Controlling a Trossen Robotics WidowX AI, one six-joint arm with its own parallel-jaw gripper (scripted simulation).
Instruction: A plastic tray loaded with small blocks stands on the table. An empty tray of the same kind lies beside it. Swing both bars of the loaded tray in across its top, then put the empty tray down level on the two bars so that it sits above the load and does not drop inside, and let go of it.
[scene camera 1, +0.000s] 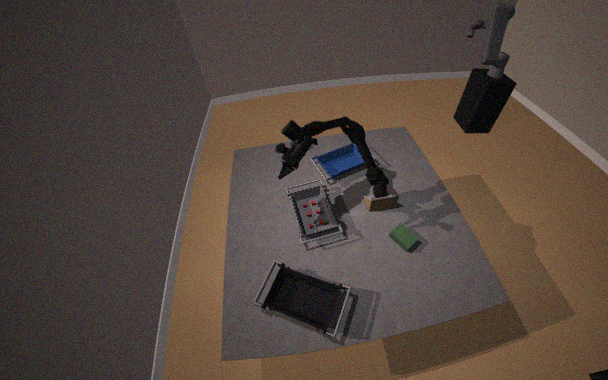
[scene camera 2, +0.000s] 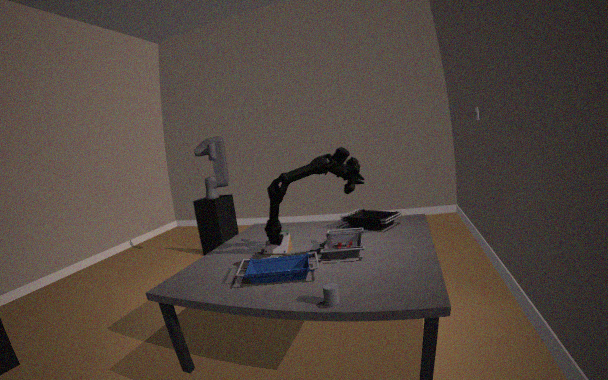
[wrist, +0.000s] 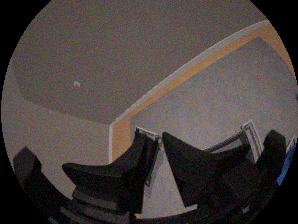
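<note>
You'd see the gripper (wrist: 154, 136) here, and there's a blue tray (scene camera 2: 295, 267) too. Scene camera 1 shows that same blue tray (scene camera 1: 339, 161) as well.
</note>
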